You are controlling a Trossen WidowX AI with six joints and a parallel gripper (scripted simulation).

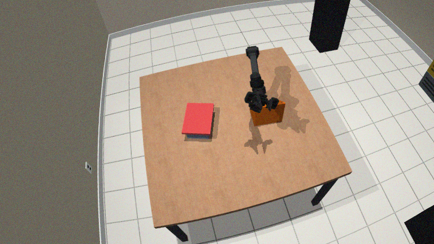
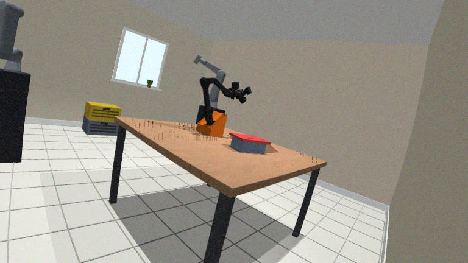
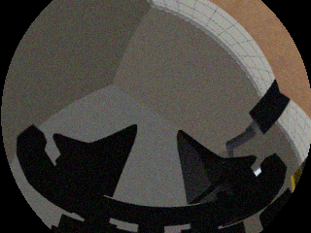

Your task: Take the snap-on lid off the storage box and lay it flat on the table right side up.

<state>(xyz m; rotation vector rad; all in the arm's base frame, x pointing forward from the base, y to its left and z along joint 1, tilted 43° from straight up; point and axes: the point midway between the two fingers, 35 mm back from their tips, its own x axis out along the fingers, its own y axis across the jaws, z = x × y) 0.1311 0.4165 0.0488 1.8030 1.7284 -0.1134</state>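
Now: gripper tip 350 mm above the red lid, 330 mm short of it and 320 mm to the left of it. Round my gripper tip: storage box: 390 mm below, 330 mm ahead, 320 mm to the right.
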